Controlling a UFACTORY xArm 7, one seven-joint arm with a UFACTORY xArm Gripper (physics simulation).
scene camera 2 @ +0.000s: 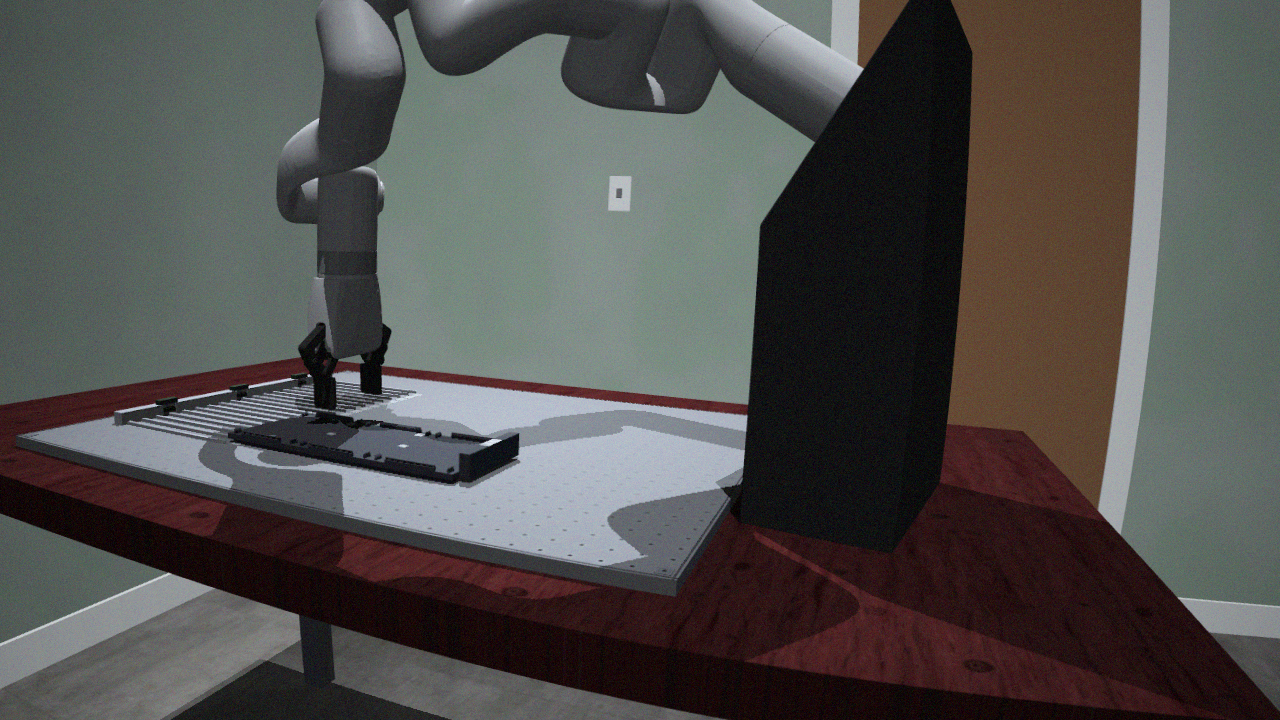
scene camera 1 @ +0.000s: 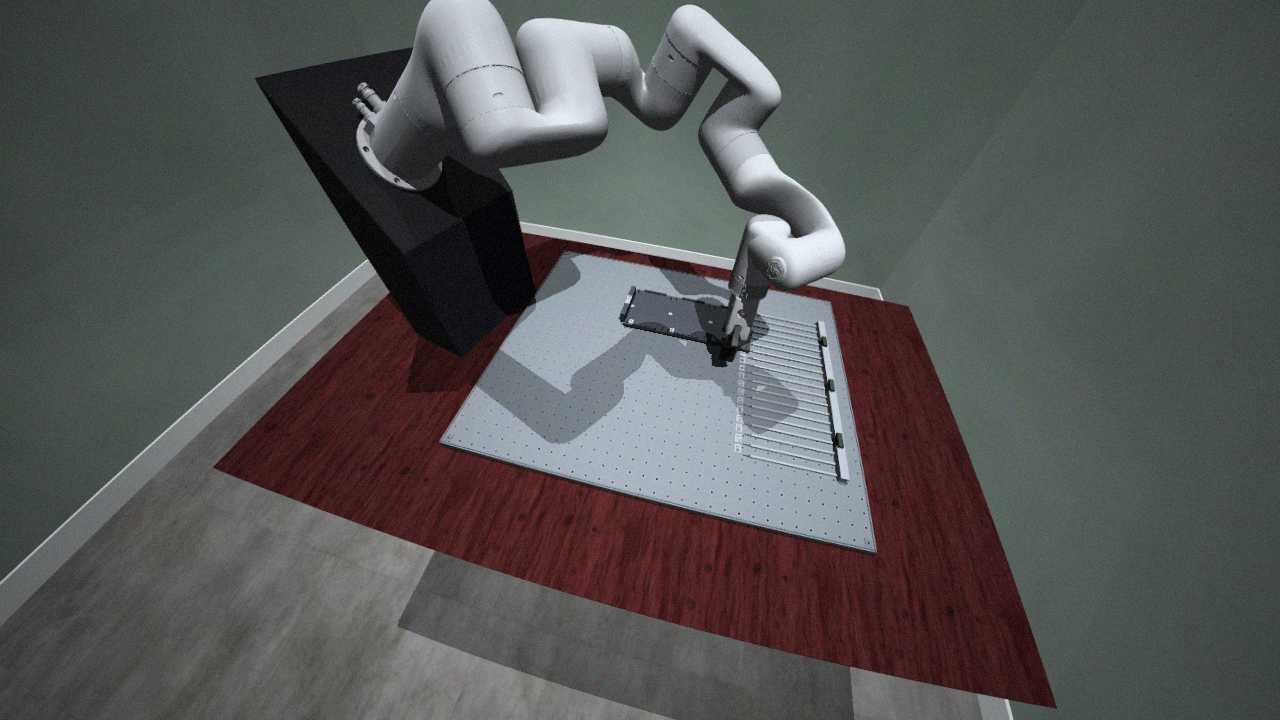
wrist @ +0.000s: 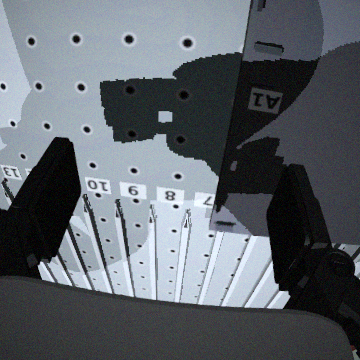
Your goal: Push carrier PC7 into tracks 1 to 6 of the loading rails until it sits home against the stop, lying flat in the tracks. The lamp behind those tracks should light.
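Seen in the pictures: gripper, fingertip midpoint: [scene camera 2: 349,400] [scene camera 1: 727,345] [wrist: 175,176]; arm's base, link origin: [scene camera 2: 883,134] [scene camera 1: 401,153].
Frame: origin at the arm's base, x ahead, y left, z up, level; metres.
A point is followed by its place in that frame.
The carrier [scene camera 1: 657,315] {z -0.363, x 0.458, y 0.085 m} [scene camera 2: 375,447] {z -0.363, x 0.513, y 0.120 m} [wrist: 290,30] {z -0.363, x 0.572, y 0.041 m} is a long dark grey board with raised edges and a block at its end nearer the pedestal. Its other end lies over the entries of the loading rails [scene camera 1: 792,466] {z -0.371, x 0.764, y -0.252 m} [scene camera 2: 192,426] [wrist: 153,260] {z -0.371, x 0.745, y -0.022 m}. In the wrist view its side edge cuts across label 7; lower labels are hidden. The stop [scene camera 1: 834,407] {z -0.358, x 0.865, y -0.109 m} is a pale bar, well apart from the carrier. Three dark green lamps show on it, none visibly lit. My gripper [scene camera 1: 726,351] {z -0.342, x 0.629, y 0.001 m} [scene camera 2: 349,398] {z -0.342, x 0.629, y 0.001 m} [wrist: 175,176] {z -0.342, x 0.629, y 0.001 m} is open and empty, above the carrier's rail-side corner, one finger over the board.
The rails and carrier rest on a pale perforated plate [scene camera 1: 572,483] {z -0.383, x 0.368, y -0.349 m} [scene camera 2: 572,519] {z -0.374, x 0.251, y 0.220 m} on a red wooden table [scene camera 1: 537,528] {z -0.387, x 0.331, y -0.436 m} [scene camera 2: 1029,573] {z -0.387, x -0.144, y 0.196 m}. The black pedestal [scene camera 1: 456,277] {z -0.207, x 0.056, y -0.059 m} [scene camera 2: 850,340] {z -0.206, x 0.028, y 0.161 m} stands beyond the carrier's block end. The arm's shadow crosses the plate and carrier.
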